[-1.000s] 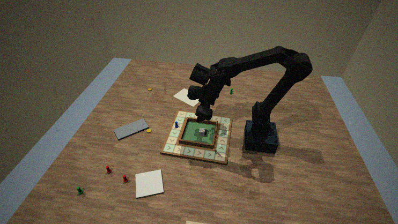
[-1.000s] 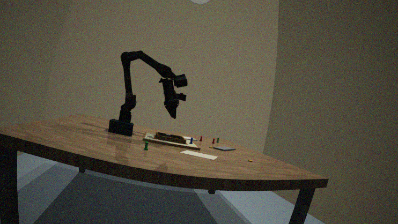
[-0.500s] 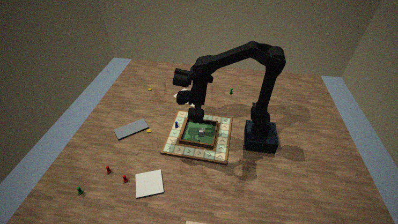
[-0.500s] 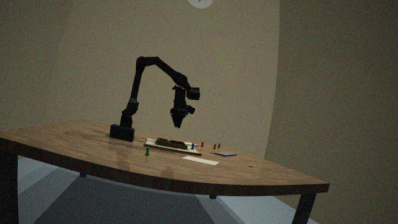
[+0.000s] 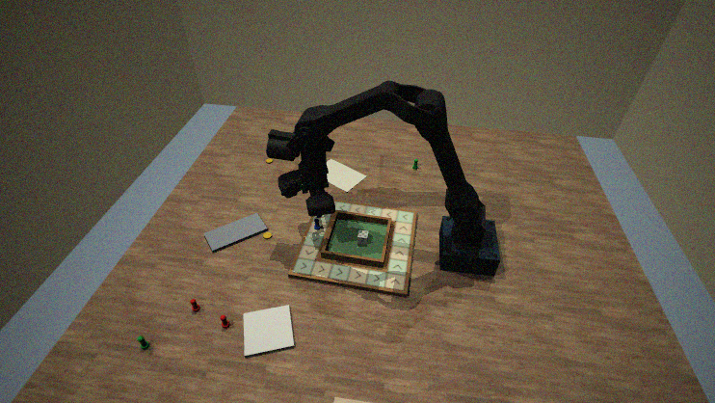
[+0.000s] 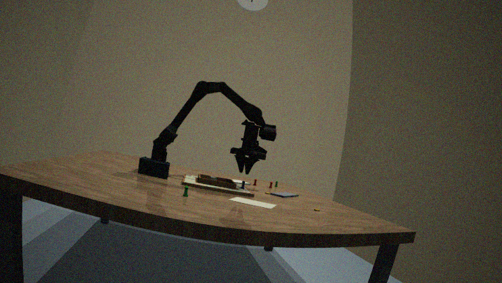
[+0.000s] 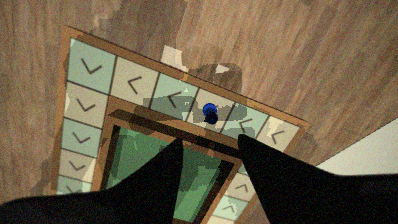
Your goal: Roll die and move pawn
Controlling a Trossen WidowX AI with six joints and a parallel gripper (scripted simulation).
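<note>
The blue pawn lies 50 mm below my gripper tip. Round my gripper tip: grey card: 220 mm ahead, 70 mm below; green dice tray: 100 mm behind, 70 mm below, 40 mm to the left; white die: 120 mm behind, 50 mm below, 40 mm to the left.
</note>
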